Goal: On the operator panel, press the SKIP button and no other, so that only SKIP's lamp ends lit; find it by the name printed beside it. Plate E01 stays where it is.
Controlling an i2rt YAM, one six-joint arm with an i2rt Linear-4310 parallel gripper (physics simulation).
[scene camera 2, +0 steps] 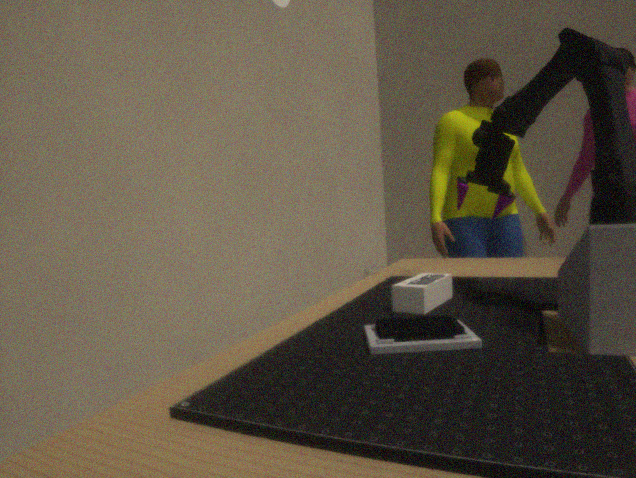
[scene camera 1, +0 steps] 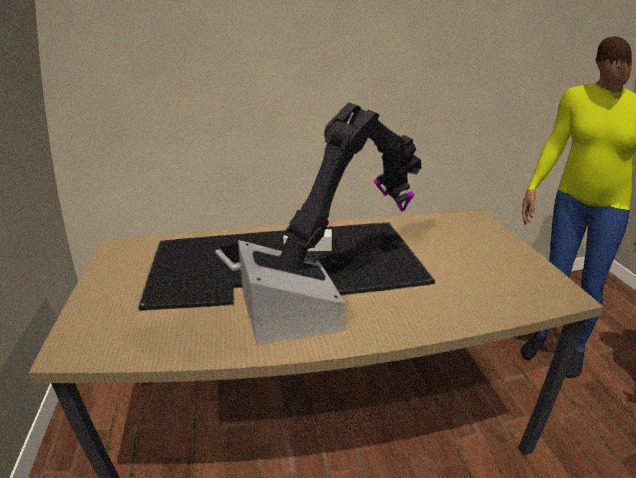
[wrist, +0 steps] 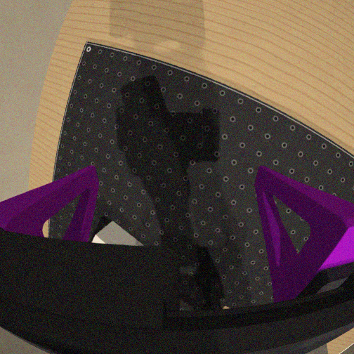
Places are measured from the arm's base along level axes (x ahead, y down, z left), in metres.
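Where they show: gripper, fingertip midpoint: (scene camera 2: 475, 214) (scene camera 1: 394, 202); arm's base, link origin: (scene camera 1: 288, 267).
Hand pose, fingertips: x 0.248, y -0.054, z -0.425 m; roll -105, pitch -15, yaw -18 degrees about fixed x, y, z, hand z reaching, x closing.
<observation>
Things, the pixels of their top centre, and the offset from my fingertips. Level surfaces: height alone.
- white box, top centre: (scene camera 2: 423, 278) (scene camera 1: 307, 232) dx +0.117, dy +0.121, dz +0.275 m
- light grey frame, top centre: (scene camera 2: 418, 328) (scene camera 1: 238, 253) dx +0.104, dy +0.159, dz +0.525 m
- black perforated mat, surface height: dy +0.176 m
- wooden table, surface height: dy +0.189 m
A white box (scene camera 1: 324, 240) (scene camera 2: 408, 299) (wrist: 117, 234) with a dark area on top stands on the black mat; it looks like the operator panel, but no buttons, lamps or printed names can be read. The arm partly covers it in the first scene view, and the gripper body mostly hides it in the wrist view. A light grey frame (scene camera 1: 226, 260) (scene camera 2: 422, 347) with a black block lies beside it; whether this is plate E01 cannot be told. My gripper (scene camera 1: 393, 201) (scene camera 2: 477, 211) (wrist: 176, 174) is open and empty, high above the mat, off to one side of the box.
The black perforated mat (scene camera 1: 190, 277) (scene camera 2: 308, 390) (wrist: 240, 130) lies on the wooden table (scene camera 1: 437, 313) (scene camera 2: 102, 436) (wrist: 280, 60). The arm's grey base (scene camera 1: 298, 313) (scene camera 2: 611, 292) stands at the mat's edge. A person in yellow (scene camera 1: 596, 138) (scene camera 2: 452, 149) stands beyond the table.
</observation>
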